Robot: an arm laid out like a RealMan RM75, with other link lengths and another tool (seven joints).
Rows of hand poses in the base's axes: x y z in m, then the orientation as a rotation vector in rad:
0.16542 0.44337 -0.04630 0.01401 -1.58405 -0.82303
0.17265 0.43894 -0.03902 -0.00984 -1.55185 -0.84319
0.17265 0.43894 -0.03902 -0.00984 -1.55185 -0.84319
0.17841 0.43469 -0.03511 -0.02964 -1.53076 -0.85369
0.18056 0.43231 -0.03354 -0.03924 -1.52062 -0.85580
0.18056 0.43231 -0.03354 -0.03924 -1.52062 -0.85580
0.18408 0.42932 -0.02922 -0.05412 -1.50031 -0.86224
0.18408 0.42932 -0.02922 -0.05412 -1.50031 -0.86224
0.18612 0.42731 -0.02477 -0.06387 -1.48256 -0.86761
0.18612 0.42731 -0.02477 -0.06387 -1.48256 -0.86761
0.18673 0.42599 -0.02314 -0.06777 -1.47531 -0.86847
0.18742 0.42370 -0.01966 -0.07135 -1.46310 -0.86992
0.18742 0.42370 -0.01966 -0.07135 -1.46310 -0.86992
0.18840 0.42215 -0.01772 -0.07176 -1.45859 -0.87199
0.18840 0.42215 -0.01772 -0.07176 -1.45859 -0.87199
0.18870 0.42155 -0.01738 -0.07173 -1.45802 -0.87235
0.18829 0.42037 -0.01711 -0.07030 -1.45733 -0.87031
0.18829 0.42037 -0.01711 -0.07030 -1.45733 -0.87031
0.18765 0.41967 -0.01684 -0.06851 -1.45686 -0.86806
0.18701 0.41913 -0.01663 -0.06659 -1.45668 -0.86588
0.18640 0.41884 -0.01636 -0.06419 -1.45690 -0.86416
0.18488 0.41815 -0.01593 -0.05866 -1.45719 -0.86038
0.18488 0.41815 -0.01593 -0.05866 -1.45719 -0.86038
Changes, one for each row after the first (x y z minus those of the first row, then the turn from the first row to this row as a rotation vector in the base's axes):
0.00723 -0.00443 0.00728 0.00914 0.03288 -0.02137
0.00723 -0.00443 0.00728 0.00914 0.03288 -0.02137
0.01299 -0.00868 0.01119 0.01123 0.05608 -0.03636
0.01514 -0.01106 0.01276 0.01040 0.06778 -0.04177
0.01514 -0.01106 0.01276 0.01040 0.06778 -0.04177
0.01866 -0.01405 0.01708 0.01249 0.08940 -0.05150
0.01866 -0.01405 0.01708 0.01249 0.08940 -0.05150
0.02070 -0.01606 0.02153 0.01597 0.10732 -0.05793
0.02070 -0.01606 0.02153 0.01597 0.10732 -0.05793
0.02131 -0.01738 0.02316 0.01663 0.11487 -0.05966
0.02200 -0.01967 0.02664 0.01940 0.12667 -0.06075
0.02200 -0.01967 0.02664 0.01940 0.12667 -0.06075
0.02298 -0.02122 0.02858 0.02187 0.13045 -0.06160
0.02298 -0.02122 0.02858 0.02187 0.13045 -0.06160
0.02328 -0.02182 0.02892 0.02229 0.13088 -0.06172
0.02287 -0.02300 0.02919 0.02205 0.13149 -0.05939
0.02287 -0.02300 0.02919 0.02205 0.13149 -0.05939
0.02223 -0.02370 0.02946 0.02182 0.13182 -0.05673
0.02159 -0.02424 0.02967 0.02161 0.13184 -0.05409
0.02098 -0.02453 0.02994 0.02182 0.13125 -0.05151
0.01946 -0.02522 0.03037 0.02249 0.13006 -0.04567
0.01946 -0.02522 0.03037 0.02249 0.13006 -0.04567

